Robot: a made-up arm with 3 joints.
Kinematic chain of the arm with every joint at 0, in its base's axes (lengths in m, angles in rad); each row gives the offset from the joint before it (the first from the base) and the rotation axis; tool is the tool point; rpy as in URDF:
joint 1: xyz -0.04 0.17 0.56 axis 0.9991 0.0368 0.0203
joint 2: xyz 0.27 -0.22 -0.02 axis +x
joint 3: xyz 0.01 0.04 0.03 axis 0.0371 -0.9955 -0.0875
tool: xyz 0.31 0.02 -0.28 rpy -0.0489 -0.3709 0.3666
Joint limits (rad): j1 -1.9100..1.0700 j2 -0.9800..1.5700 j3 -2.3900..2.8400
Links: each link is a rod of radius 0.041 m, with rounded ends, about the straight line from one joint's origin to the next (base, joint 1, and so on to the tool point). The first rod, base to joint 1, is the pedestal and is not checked.
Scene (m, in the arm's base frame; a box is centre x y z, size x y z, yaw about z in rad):
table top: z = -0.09
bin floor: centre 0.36 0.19 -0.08 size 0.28 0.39 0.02 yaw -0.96
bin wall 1: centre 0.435 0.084 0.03 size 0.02 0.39 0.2 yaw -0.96
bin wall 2: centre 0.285 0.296 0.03 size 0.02 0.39 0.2 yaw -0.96
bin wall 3: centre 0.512 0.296 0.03 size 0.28 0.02 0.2 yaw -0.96
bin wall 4: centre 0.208 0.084 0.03 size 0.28 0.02 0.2 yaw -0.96
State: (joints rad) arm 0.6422 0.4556 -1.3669
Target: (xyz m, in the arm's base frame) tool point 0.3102 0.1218 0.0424
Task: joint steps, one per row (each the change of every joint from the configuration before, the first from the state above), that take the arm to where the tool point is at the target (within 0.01 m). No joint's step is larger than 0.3 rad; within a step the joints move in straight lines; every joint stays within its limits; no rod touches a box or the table.
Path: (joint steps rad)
1: -0.0229 -0.0487 0.2388
2: -0.0229 -0.0487 0.2388
3: -0.0229 -0.0488 0.2387
4: -0.0230 -0.0487 0.2388
5: 0.0215 -0.2466 -0.0785
6: 0.0214 -0.2465 -0.0785
7: 0.0214 -0.2466 -0.0785

